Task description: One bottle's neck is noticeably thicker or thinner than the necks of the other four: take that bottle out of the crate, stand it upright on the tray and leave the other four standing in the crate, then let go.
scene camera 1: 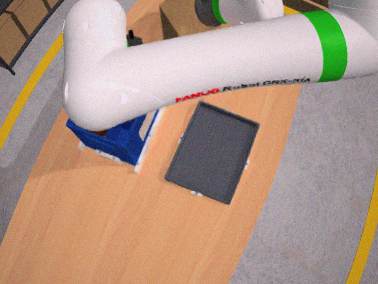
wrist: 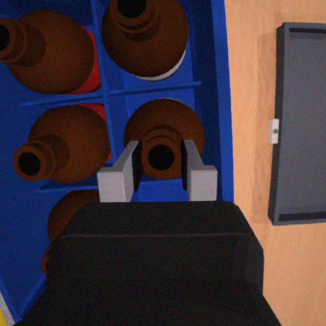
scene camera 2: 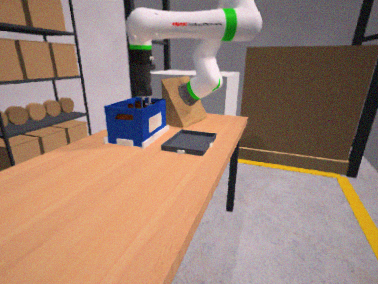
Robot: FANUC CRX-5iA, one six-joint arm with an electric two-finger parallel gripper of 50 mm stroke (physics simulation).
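Pixels of known places: arm's base, origin of the base link: (scene camera 1: 210, 6) (scene camera 2: 186, 95).
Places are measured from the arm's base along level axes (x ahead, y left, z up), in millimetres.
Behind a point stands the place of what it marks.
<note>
The blue crate (scene camera 1: 127, 150) {x 515, y 97, z -8 mm} (scene camera 2: 122, 131) {x 543, y -4, z -99 mm} (wrist: 220, 75) holds brown bottles in its compartments. My gripper (scene camera 2: 144, 104) {x 400, y 20, z -10 mm} (wrist: 161, 155) is shut on the neck of a brown bottle (wrist: 162, 112), which is upright in a compartment of the right column in the wrist view. Four others show there: one bottle (wrist: 145, 45) above it, one (wrist: 60, 60) at the upper left, one (wrist: 75, 145) directly left, and one (wrist: 70, 212) at the lower left, partly hidden by the gripper body. I cannot tell the neck thicknesses apart clearly. The dark grey tray (scene camera 1: 215, 150) {x 352, y 249, z -158 mm} (scene camera 2: 190, 142) {x 357, y 246, z -159 mm} (wrist: 305, 125) carries no bottle. The arm hides the gripper in scene camera 1.
The crate and tray stand side by side on the wooden table (scene camera 1: 145, 215) {x 618, y 197, z -163 mm} (scene camera 2: 110, 200) {x 877, y 295, z -164 mm}, with a gap between them. The crate's walls and dividers surround the held bottle. A tilted brown board (scene camera 2: 175, 102) {x 144, y 13, z -24 mm} stands behind the crate. Shelves with boxes (scene camera 2: 35, 60) are at the left.
</note>
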